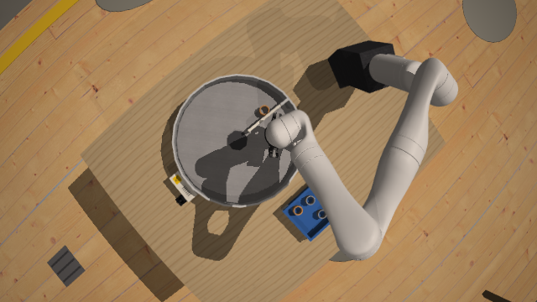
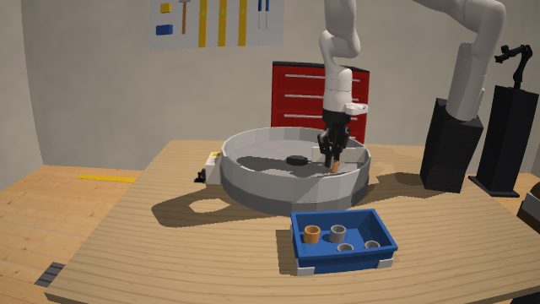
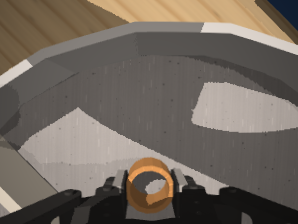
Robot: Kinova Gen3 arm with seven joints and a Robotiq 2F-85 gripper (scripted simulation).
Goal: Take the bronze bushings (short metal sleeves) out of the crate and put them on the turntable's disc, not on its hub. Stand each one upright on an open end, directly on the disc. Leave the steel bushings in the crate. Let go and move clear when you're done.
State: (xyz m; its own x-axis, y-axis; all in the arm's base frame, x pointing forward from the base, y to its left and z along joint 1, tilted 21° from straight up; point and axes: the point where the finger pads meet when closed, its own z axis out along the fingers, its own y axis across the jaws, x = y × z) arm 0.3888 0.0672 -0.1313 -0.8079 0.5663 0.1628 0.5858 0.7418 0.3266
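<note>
Now: hand 1 cm past the blue crate, 28 cm to the right of it and 6 cm above it. Also, from my hand: grey turntable disc 10 cm ahead, 5 cm to the right, 3 cm below.
</note>
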